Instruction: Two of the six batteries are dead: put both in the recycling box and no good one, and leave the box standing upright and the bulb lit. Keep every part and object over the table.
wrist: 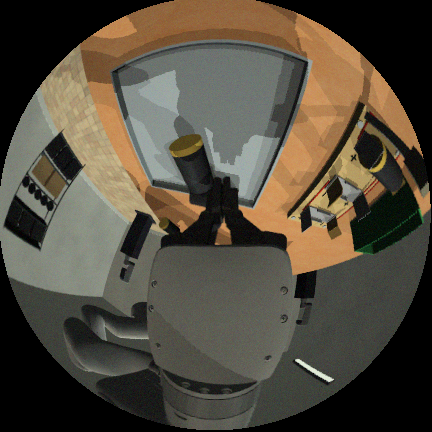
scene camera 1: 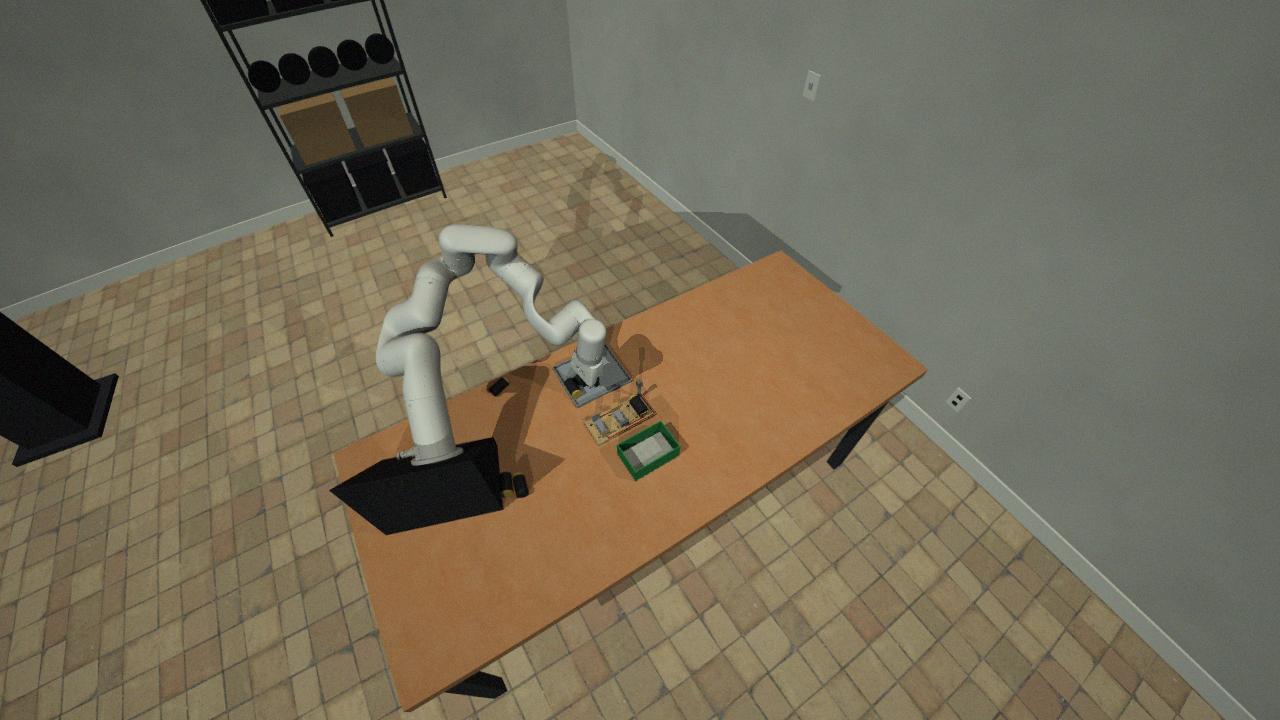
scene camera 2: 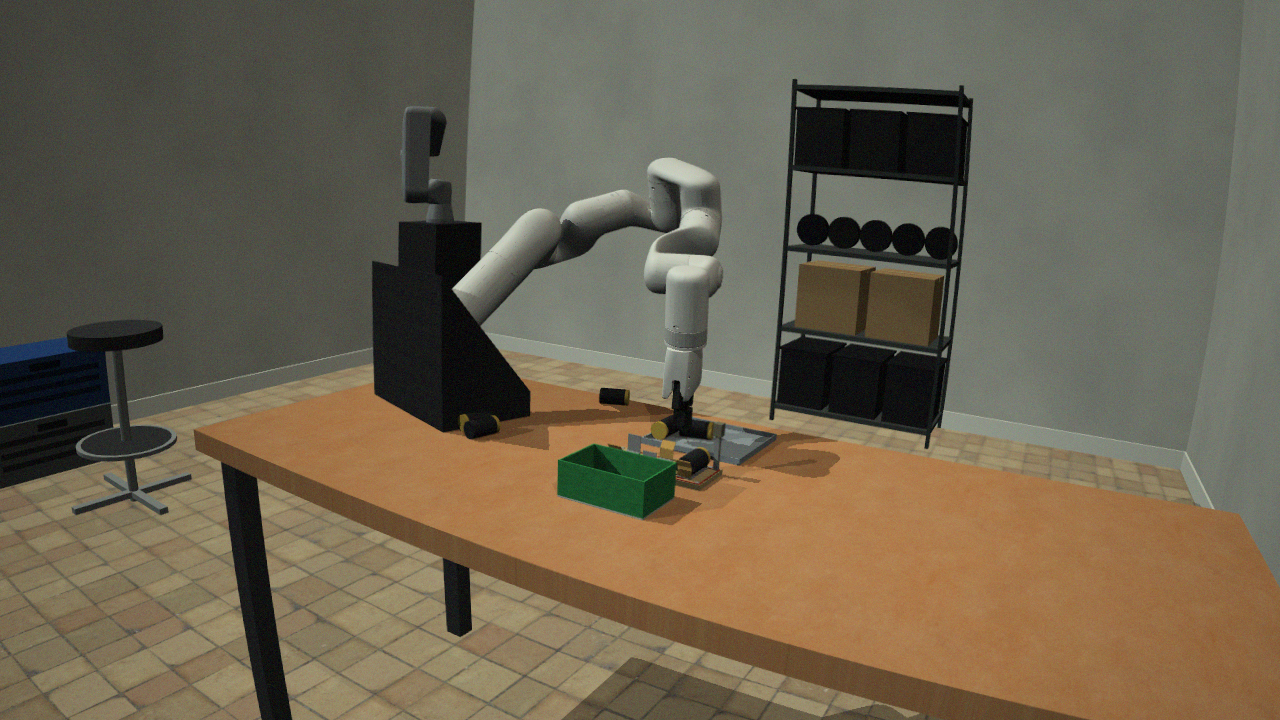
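Where they show: gripper, fingertip midpoint: (wrist: 223, 185) (scene camera 1: 585, 383) (scene camera 2: 682, 426); arm's base, link origin: (scene camera 1: 437, 458) (scene camera 2: 453, 320).
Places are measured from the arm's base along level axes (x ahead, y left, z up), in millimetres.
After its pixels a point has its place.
Note:
My gripper (scene camera 2: 682, 420) {y 164, x 451, z -158 mm} (wrist: 223, 185) {y 164, x 451, z -158 mm} is shut and empty, its fingertips low at the near side of the grey tray (scene camera 2: 756, 443) {y 251, x 565, z -187 mm} (wrist: 225, 80) {y 184, x 552, z -186 mm}. A black battery with a gold end (scene camera 2: 664, 428) (wrist: 194, 167) lies in the tray beside the fingers. Another battery (scene camera 2: 696, 429) {y 188, x 468, z -165 mm} lies close by, mostly hidden in the wrist view. One battery (scene camera 1: 638, 405) {y 9, x 562, z -145 mm} (scene camera 2: 692, 462) {y -8, x 582, z -150 mm} (wrist: 387, 167) sits in the circuit board (wrist: 347, 167) {y 39, x 528, z -179 mm}. Another (scene camera 1: 497, 385) {y 277, x 195, z -156 mm} (scene camera 2: 614, 395) {y 273, x 208, z -166 mm} lies on the table behind. Two lie by the robot's base (scene camera 1: 520, 484). The green recycling box (scene camera 1: 657, 464) {y -183, x 528, z -161 mm} (scene camera 2: 601, 488) {y -182, x 534, z -157 mm} (wrist: 387, 227) {y -82, x 526, z -137 mm} stands upright; no battery shows inside. The bulb's light cannot be made out.
The black robot base (scene camera 1: 438, 497) {y -86, x -28, z -33 mm} (scene camera 2: 411, 349) {y -85, x -31, z -52 mm} stands at one end of the wooden table (scene camera 1: 742, 331) {y 154, x 1047, z -189 mm} (scene camera 2: 939, 555) {y -15, x 1002, z -190 mm}. The circuit board stands between the tray and the green box, with upright metal tabs. A shelf rack and a stool stand off the table.

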